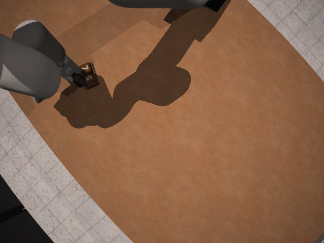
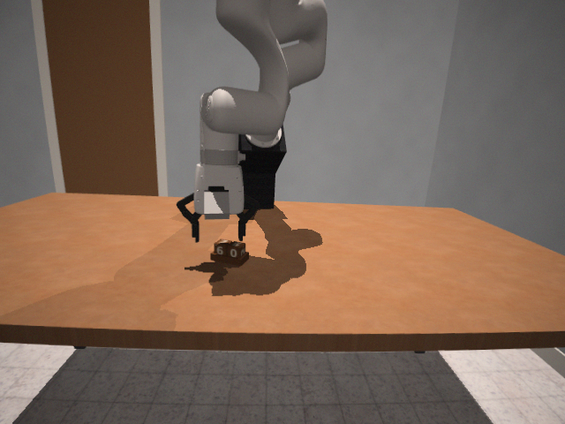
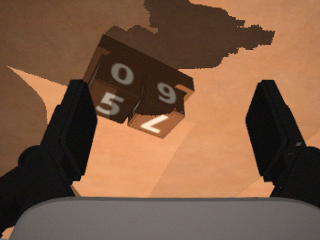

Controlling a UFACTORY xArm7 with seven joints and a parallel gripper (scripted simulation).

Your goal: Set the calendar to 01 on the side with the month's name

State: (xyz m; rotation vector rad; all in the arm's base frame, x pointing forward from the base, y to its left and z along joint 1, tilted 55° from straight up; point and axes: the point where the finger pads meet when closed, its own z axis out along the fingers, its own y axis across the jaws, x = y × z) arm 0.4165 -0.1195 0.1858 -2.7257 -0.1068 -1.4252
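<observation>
The cube is 5 cm below my hand and 4 cm behind it. Also, from my hand: calendar tray: 6 cm below, 4 cm behind, 2 cm to the left.
</observation>
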